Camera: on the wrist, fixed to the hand. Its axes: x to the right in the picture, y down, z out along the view.
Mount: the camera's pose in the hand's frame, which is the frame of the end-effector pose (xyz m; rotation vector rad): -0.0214 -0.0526 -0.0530 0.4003 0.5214 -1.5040
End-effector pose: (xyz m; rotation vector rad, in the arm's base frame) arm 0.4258 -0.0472 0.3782 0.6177 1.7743 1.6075
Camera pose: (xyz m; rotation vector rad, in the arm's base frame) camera 0.4056 -0.1057 0.3312 -0.9398 2.0060 0.3296
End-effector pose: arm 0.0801 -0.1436 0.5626 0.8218 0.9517 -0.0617
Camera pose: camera 0.0098 -0.1526 0.5308 0.2954 1.9175 -1.4223
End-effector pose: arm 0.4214 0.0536 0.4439 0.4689 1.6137 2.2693
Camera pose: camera 0.4208 0.0160 0.3759 -1.0315 1.6422 0.9085
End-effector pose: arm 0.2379 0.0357 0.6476 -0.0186 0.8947 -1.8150
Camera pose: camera 0.1834 0.0911 0.6482 -0.0405 -0.6531 2.5879
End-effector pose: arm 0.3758 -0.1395 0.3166 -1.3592 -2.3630 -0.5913
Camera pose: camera 0.3450 -0.2062 0.3417 0.8451 -2.4031 -0.6027
